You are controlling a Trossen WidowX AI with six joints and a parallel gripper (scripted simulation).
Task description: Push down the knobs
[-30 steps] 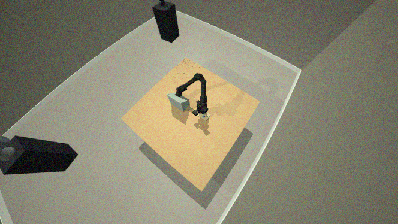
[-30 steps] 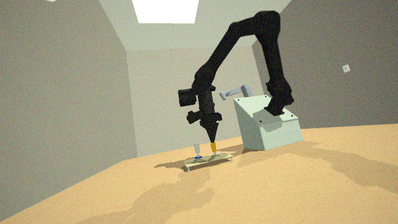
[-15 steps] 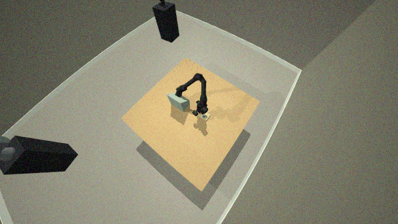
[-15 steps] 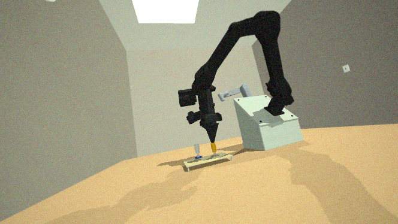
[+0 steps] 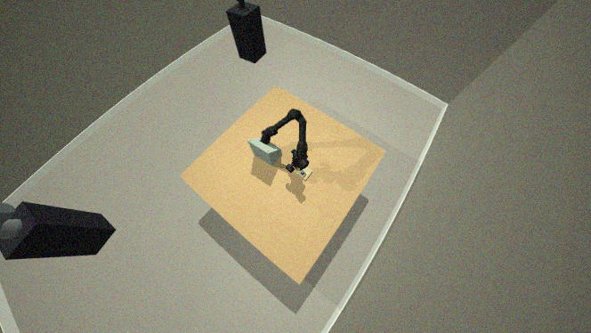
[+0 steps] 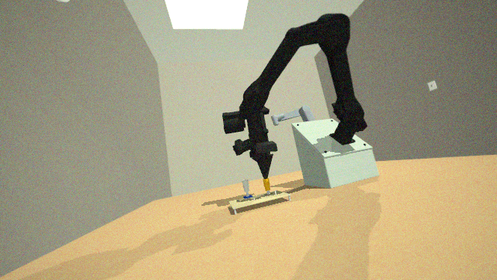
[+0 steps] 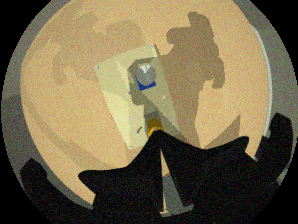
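Now: the orange knob 10 mm below my gripper tip.
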